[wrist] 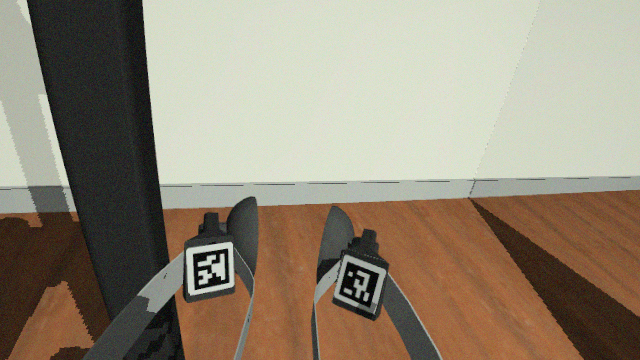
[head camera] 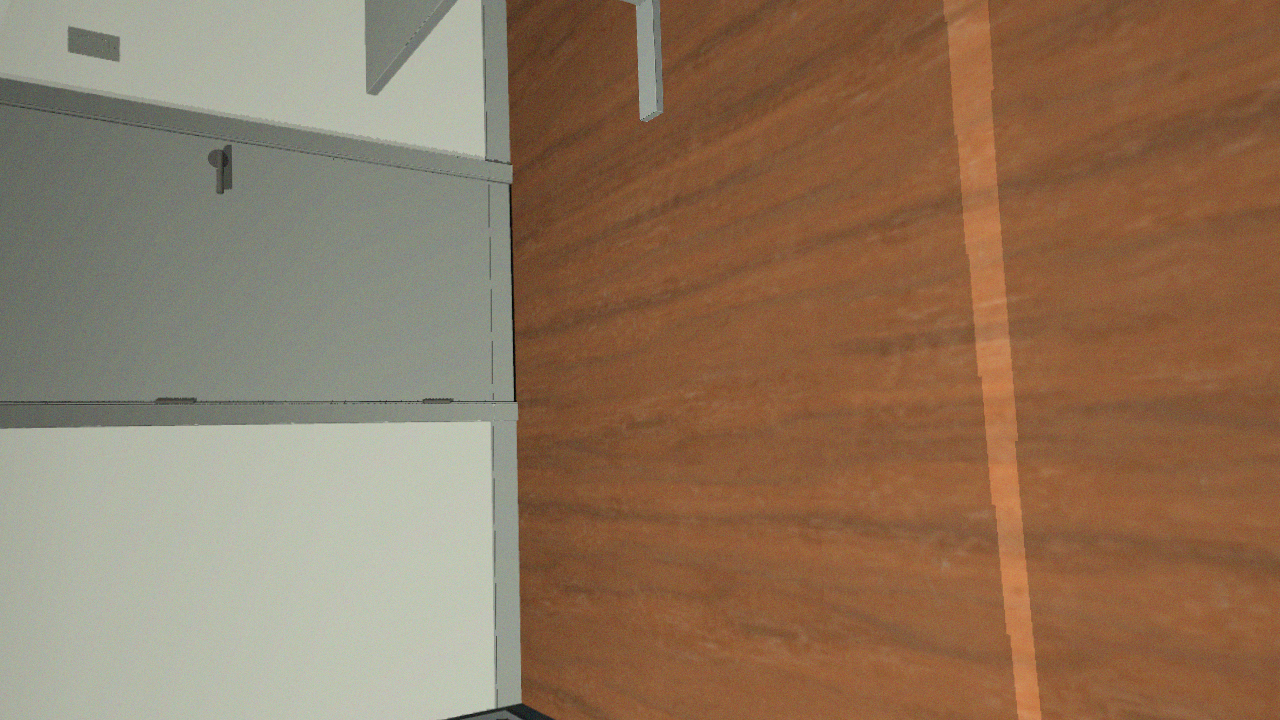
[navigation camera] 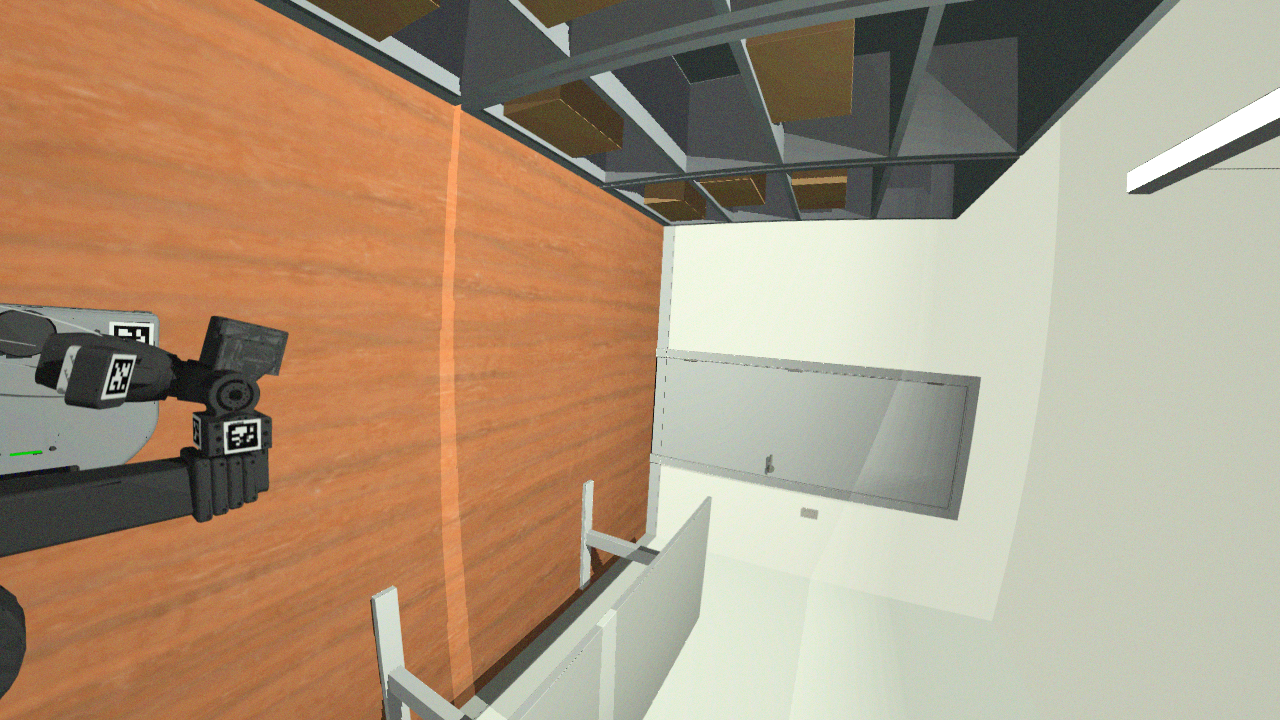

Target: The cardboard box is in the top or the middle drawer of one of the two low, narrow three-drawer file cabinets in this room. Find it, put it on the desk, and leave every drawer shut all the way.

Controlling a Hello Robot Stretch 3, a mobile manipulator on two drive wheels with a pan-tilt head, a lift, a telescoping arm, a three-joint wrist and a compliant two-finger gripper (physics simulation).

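Where they show: gripper, fingertip midpoint: [wrist: 290,228]; robot's base, origin of the base link: [navigation camera: 24,331].
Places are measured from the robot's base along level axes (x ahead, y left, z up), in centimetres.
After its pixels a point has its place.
Observation:
My gripper [wrist: 290,228] @[x 2.9, y 10.3, z 56.1 cm] is open in the wrist view, its two fingertips apart with floor and wall base showing between them. Nothing is between the fingers. The arm's wrist joints [navigation camera: 230,394] @[x -2.5, y -14.8, z 71.2 cm] show at the left of the navigation view, over the wooden floor. The two low file cabinets, their drawers and the desk do not show in these views. The cardboard box from the drawer cannot be made out.
A dark shelf rack [navigation camera: 640,120] @[x 89.3, y -129.8, z 53.4 cm] with several brown boxes [navigation camera: 801,71] @[x 88.3, y -116.7, z 112.1 cm] runs along one side. A grey door [navigation camera: 805,429] @[x -42.8, y -284.0, z 112.6 cm] [head camera: 268,286] @[x -37.7, y -283.6, z 79.0 cm] is in the far wall. A grey panel [navigation camera: 662,582] stands on feet [navigation camera: 587,519] [head camera: 649,67]. A black post [wrist: 112,150] rises beside the gripper.

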